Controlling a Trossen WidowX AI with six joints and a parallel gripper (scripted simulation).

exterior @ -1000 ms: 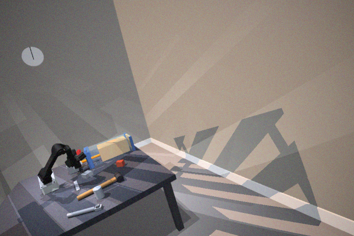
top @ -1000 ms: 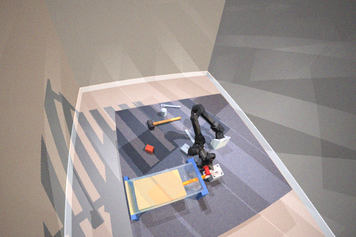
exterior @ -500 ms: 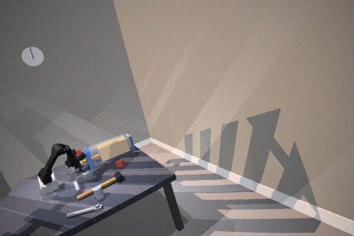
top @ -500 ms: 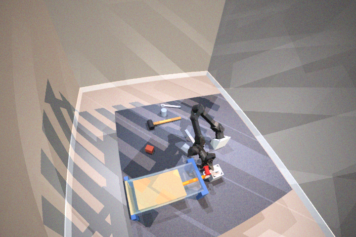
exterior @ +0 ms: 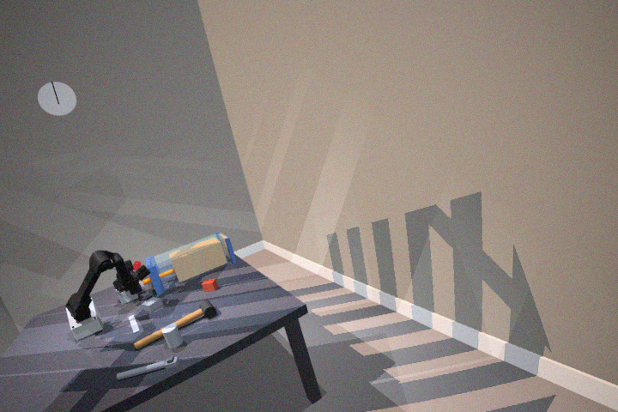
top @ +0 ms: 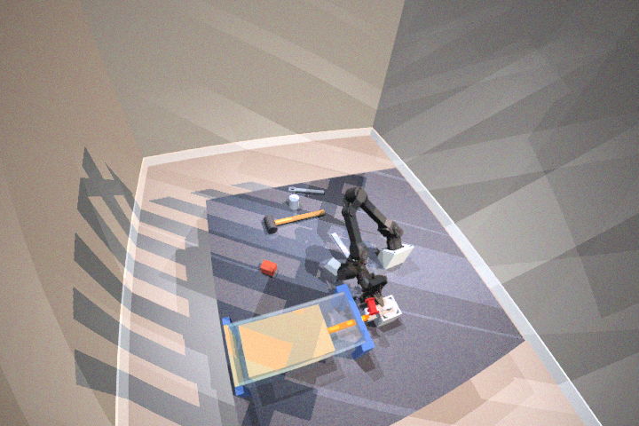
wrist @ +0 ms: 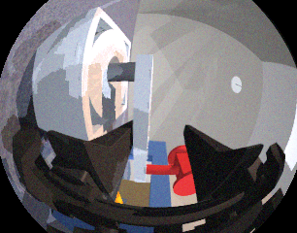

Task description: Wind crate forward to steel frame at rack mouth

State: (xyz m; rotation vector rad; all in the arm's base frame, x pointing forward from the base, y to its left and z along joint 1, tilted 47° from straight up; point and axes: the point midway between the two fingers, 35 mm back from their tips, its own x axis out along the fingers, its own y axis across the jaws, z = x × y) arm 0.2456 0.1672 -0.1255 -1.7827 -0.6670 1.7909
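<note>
Right now my gripper tip is 1 cm to the left of the winch handle, 1 cm short of it and 1 cm above it. The rest, counted from my gripper tip: red knob: 5 cm ahead, 2 cm to the right, 2 cm above; then blue frame: 11 cm ahead, 3 cm below, 1 cm to the right; then winch: 10 cm below, 7 cm behind, 1 cm to the right.
</note>
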